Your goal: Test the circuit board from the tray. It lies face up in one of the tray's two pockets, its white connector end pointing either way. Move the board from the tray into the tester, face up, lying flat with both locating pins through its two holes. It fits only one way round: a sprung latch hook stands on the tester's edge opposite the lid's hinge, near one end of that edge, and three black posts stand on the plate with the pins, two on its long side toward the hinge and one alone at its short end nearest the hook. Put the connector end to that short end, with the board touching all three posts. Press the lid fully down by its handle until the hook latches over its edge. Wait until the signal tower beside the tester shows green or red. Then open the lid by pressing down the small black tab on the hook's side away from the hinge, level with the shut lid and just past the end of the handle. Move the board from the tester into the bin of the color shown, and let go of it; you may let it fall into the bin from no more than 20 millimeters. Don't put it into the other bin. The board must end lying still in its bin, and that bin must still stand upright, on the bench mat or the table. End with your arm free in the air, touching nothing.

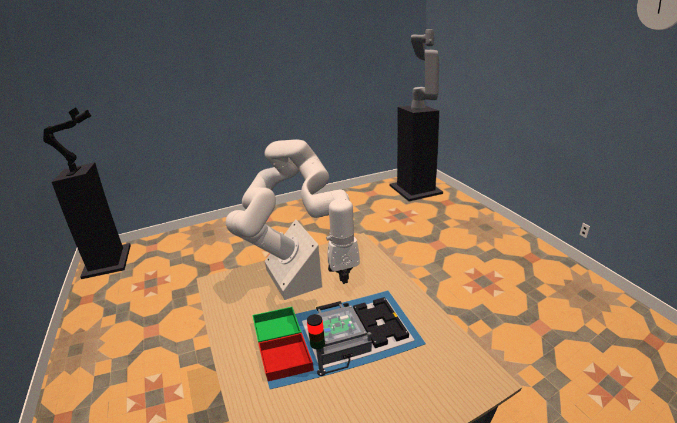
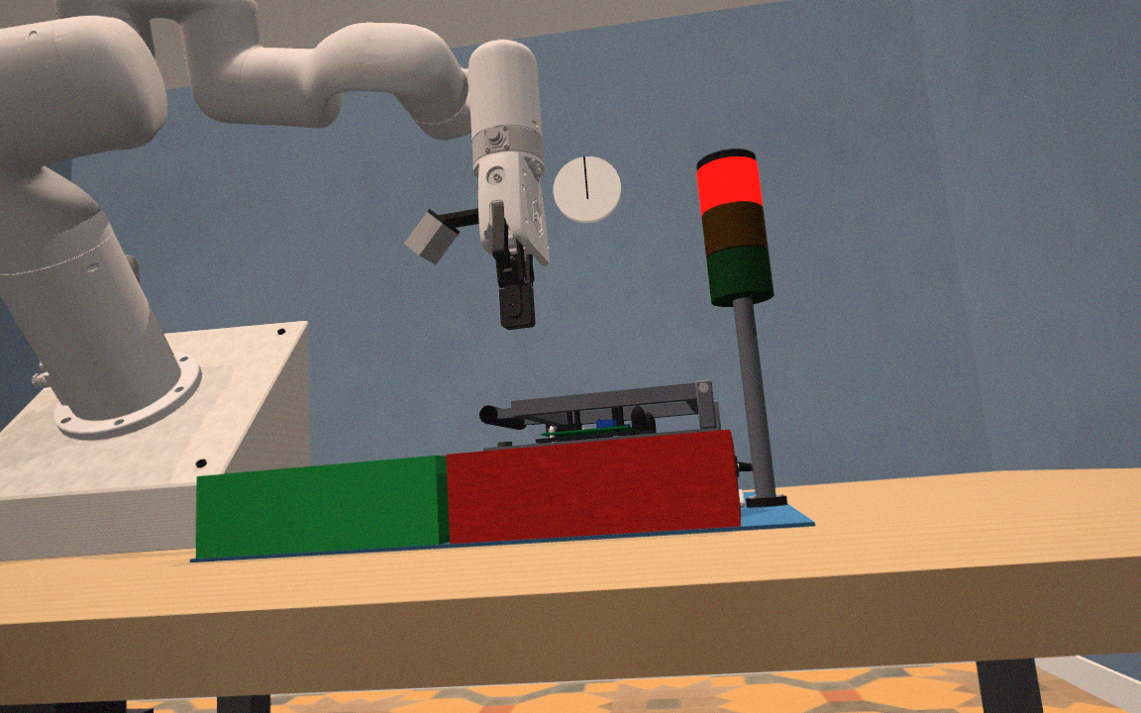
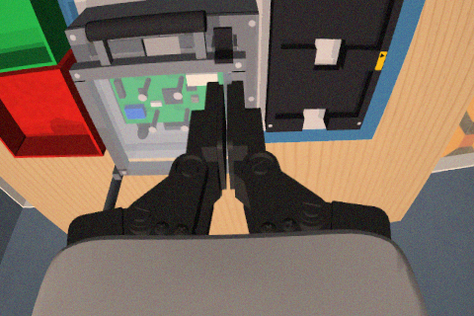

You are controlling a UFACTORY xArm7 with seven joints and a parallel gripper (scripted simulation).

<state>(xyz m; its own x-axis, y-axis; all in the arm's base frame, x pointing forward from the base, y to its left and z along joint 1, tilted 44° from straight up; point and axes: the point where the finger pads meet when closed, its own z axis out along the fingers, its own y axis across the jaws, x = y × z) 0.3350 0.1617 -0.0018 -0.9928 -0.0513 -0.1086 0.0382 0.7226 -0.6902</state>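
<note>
The black latch tab is 2 cm ahead of my hand and 12 cm below it. Also, from my hand: tester plate: 9 cm ahead, 6 cm to the right, 14 cm below; tester lid: 8 cm ahead, 7 cm to the right, 12 cm below; green circuit board: 8 cm ahead, 6 cm to the right, 14 cm below.
</note>
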